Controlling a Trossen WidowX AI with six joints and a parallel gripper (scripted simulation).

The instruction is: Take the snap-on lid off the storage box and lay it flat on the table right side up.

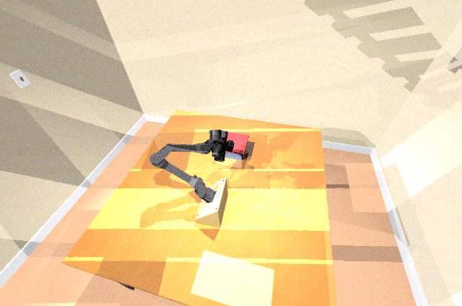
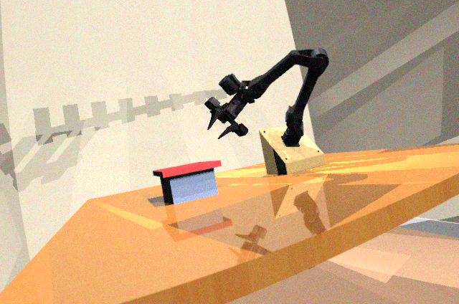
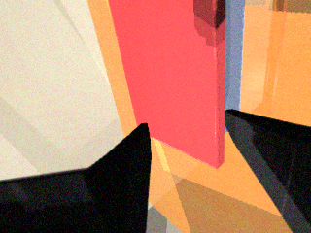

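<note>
Now: the lid 13 cm ahead of my gripper tip, 1 cm to the left of it and 10 cm below it. From my gripper tip the other things lie so: storage box (13 cm ahead, 1 cm to the left, 15 cm below).
</note>
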